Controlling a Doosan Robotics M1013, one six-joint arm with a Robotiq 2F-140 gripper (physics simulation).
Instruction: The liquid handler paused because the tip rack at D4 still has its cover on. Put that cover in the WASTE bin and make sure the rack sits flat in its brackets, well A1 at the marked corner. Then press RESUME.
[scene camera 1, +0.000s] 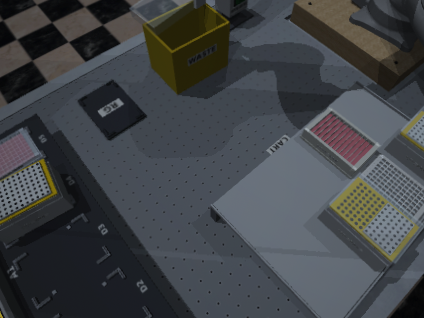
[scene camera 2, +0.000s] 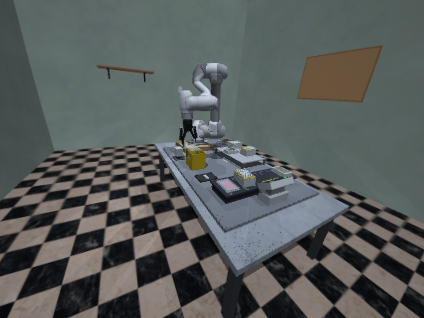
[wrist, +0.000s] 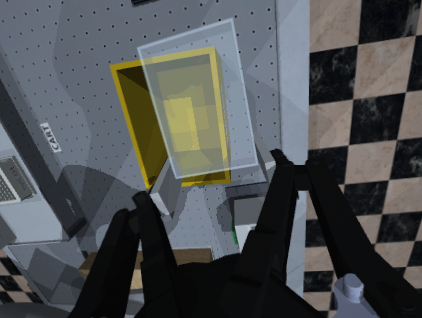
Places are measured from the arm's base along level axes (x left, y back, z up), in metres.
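Pixels of known places: gripper, fingertip midpoint: (scene camera 2: 189, 147) (wrist: 215, 157); arm's base, origin of the base link: (scene camera 1: 390, 22) (scene camera 2: 197, 143).
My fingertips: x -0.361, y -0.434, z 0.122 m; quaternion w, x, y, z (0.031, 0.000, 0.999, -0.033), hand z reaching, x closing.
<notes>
Ahead of a thing's pixels: the offset from my fingertips to its middle. Level surfaces: height alone.
My gripper (wrist: 215, 157) (scene camera 2: 188, 135) is shut on the near edge of the clear cover @[dx -0.005, dy -0.056, dz +0.006 m] (wrist: 204, 44) (scene camera 1: 155, 8). It holds the cover flat in the air over the yellow WASTE bin @[dx +0.041, dy -0.039, dz -0.092 m] (scene camera 1: 191, 58) (scene camera 2: 195, 159) (wrist: 132, 113). The cover overhangs the bin's rim on the table-edge side. The yellow-framed tip rack @[dx +0.114, dy -0.526, dz -0.064 m] (scene camera 1: 22, 186) (scene camera 2: 245, 174) stands uncovered at D4 on the black deck @[dz -0.099 m] (scene camera 1: 85, 267). I cannot tell whether it lies flat. The white button box @[dx -0.010, dy +0.185, dz -0.107 m] (wrist: 244, 234) (scene camera 1: 234, 5) with a green face stands just behind the bin.
A black RG pad @[dx -0.001, dy -0.266, dz -0.152 m] (scene camera 1: 111, 108) lies left of the bin. The grey CART platform @[dx +0.520, dy -0.095, dz -0.126 m] (scene camera 1: 291, 205) carries several plates and racks at the right. A pink plate @[dx -0.015, dy -0.511, dz -0.092 m] (scene camera 1: 13, 152) sits at D5. The arm's wooden base (scene camera 1: 342, 37) is at the back. The table edge (wrist: 290, 85) runs close beside the bin.
</notes>
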